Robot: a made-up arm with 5 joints.
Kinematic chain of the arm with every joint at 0, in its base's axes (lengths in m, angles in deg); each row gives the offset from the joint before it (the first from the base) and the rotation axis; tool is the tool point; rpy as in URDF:
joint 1: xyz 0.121 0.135 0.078 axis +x
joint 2: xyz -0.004 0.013 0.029 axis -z
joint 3: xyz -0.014 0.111 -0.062 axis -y
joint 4: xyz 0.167 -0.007 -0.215 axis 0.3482 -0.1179 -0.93
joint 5: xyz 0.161 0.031 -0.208 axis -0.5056 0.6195 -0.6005
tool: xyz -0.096 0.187 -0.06 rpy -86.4 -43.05 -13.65
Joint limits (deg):
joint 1: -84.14..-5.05
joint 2: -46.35..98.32
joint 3: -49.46..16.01
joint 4: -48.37..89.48
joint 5: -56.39..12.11
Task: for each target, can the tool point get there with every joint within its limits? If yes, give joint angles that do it. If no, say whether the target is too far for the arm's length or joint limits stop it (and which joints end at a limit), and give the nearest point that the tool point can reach.
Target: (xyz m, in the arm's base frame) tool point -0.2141 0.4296 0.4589
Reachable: no: joint limits stop it (at a limit: joint 1, joint 2, joint 3, joint 4) | nearest point 0.1394 -0.1678 0.6046 | short by 0.709 m
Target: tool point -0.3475 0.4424 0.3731
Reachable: no: joint limits stop it (at a limit: joint 1, joint 3, joint 4) | nearest point -0.2297 0.3113 -0.3411 | short by 0.736 m
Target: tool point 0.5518 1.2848 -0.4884
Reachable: no: too far | nearest point 0.3167 0.6625 -0.2688 | short by 0.701 m
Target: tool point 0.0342 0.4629 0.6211
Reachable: no: joint limits stop it (at a limit: joint 1, joint 2, joint 3, joint 4) | nearest point 0.1521 -0.1637 0.5967 | short by 0.638 m
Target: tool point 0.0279 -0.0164 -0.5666
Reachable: yes | joints -44.00 -31.44 -19.70 11.14 3.32
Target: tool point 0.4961 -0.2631 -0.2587
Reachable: yes | joints -37.03 46.44 -13.33 70.91 0.34
